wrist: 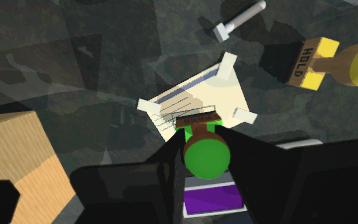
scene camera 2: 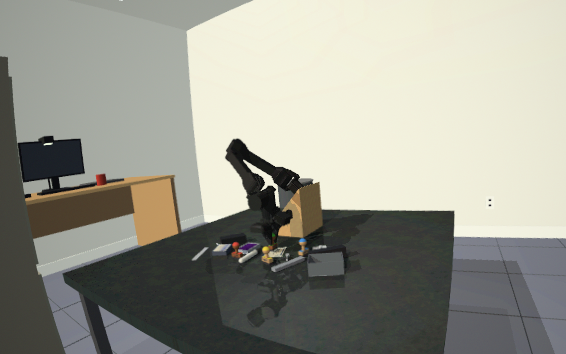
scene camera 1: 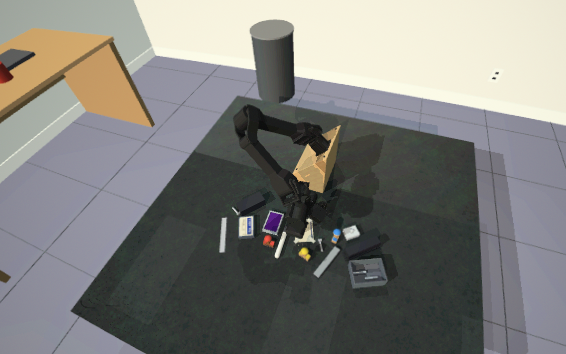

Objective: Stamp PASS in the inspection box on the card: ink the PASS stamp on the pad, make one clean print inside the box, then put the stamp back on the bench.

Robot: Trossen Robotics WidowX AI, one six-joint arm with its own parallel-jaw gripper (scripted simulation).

Scene:
A grey tray shows in scene camera 2 and in scene camera 1; in the wrist view it is out of frame. One and the same spot on the grey tray: (scene camera 2: 323,264) is (scene camera 1: 368,283).

